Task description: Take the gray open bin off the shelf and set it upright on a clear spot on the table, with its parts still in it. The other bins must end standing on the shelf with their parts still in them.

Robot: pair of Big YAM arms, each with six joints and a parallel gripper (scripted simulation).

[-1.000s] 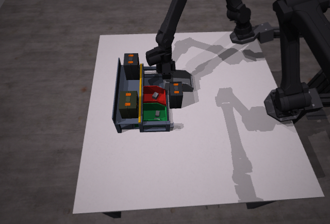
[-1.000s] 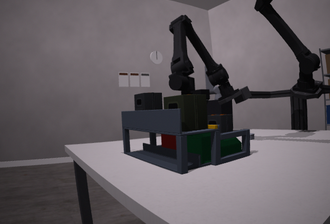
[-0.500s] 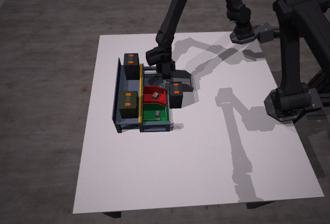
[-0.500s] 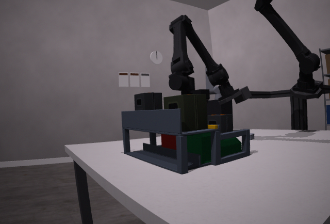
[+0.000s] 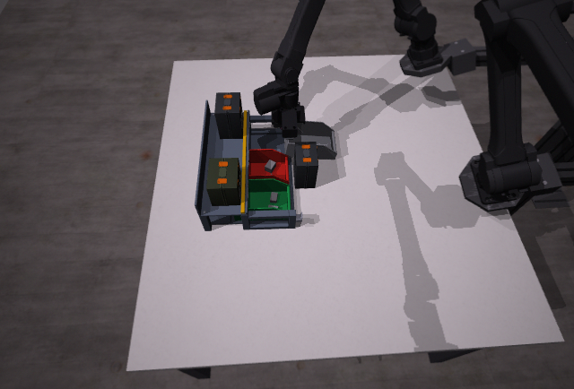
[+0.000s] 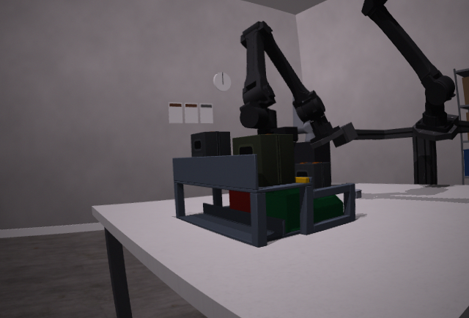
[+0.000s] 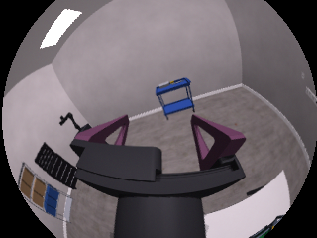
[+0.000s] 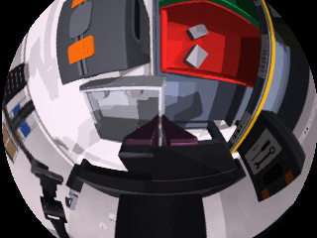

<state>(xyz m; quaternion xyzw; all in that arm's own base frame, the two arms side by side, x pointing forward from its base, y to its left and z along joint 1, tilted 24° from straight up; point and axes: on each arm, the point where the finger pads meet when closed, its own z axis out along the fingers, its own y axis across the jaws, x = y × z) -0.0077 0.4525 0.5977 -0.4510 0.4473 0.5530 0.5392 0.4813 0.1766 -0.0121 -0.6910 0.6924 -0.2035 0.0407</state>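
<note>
The gray bin is 8 cm behind my right hand, 4 cm below it and 1 cm to the left of it. From my right hand the other things lie so: green bin: 21 cm to the left, 11 cm ahead, 4 cm below; red bin: 10 cm to the left, 10 cm ahead, 4 cm below; shelf: 13 cm ahead, 9 cm to the left, 2 cm below.
</note>
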